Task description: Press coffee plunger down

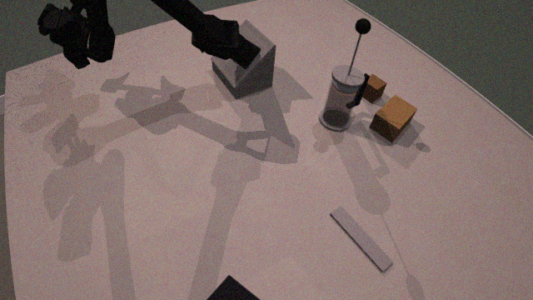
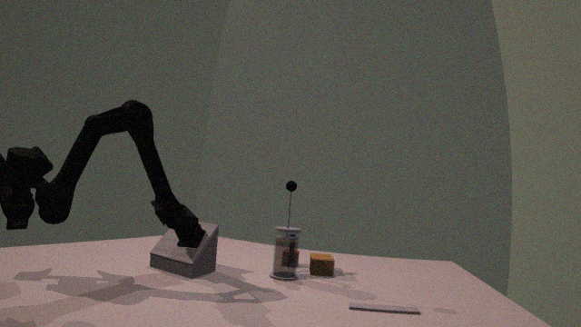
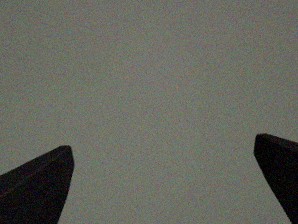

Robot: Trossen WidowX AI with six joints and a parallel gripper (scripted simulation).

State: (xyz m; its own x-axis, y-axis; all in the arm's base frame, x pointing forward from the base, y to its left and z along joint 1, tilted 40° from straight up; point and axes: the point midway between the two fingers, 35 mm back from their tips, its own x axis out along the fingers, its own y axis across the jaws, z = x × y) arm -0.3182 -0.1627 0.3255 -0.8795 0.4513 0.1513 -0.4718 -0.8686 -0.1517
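Now: gripper tip 610 mm short of the glass coffee press, 450 mm to the right of it and 90 mm above it. From my gripper tip the other things lie so: flat grey strip (870 mm ahead, 240 mm to the left, 210 mm below).
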